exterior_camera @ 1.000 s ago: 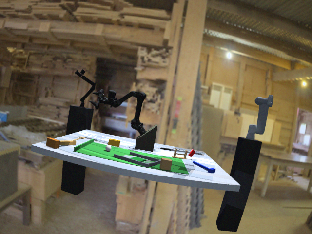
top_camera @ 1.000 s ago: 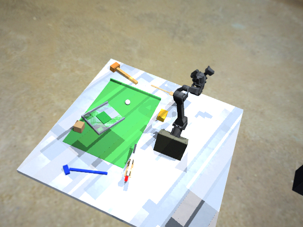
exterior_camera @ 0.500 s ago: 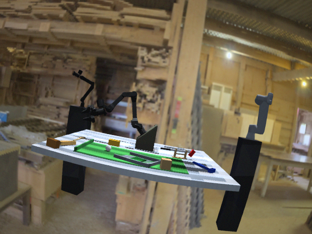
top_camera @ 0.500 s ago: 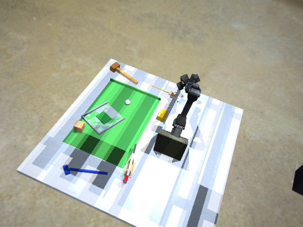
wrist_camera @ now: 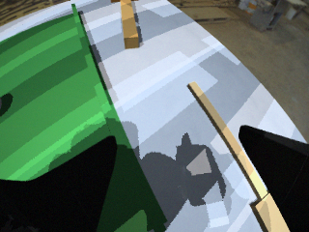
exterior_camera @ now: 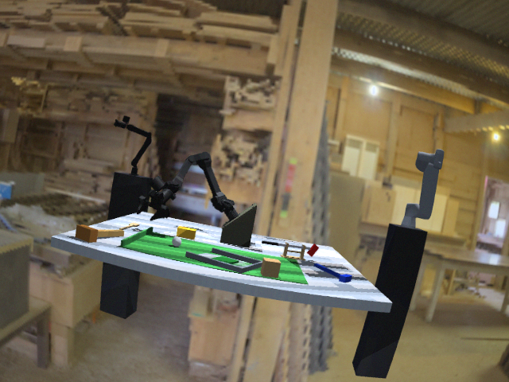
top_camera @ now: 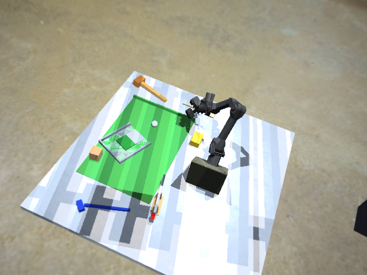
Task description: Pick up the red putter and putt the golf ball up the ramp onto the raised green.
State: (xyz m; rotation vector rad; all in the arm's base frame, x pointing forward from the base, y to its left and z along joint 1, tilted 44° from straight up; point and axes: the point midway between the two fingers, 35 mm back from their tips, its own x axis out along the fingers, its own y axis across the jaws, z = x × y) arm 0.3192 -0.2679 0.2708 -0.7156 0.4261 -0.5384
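Now: gripper tip 150 mm short of the white golf ball, 230 mm to the right of it and 50 mm above it. Also, from my gripper tip: red putter 180 mm behind, 720 mm to the left, 20 mm below; then brown cube 310 mm ahead, 650 mm to the left, 40 mm below; then yellow block 160 mm behind, 190 mm to the left, 50 mm below.
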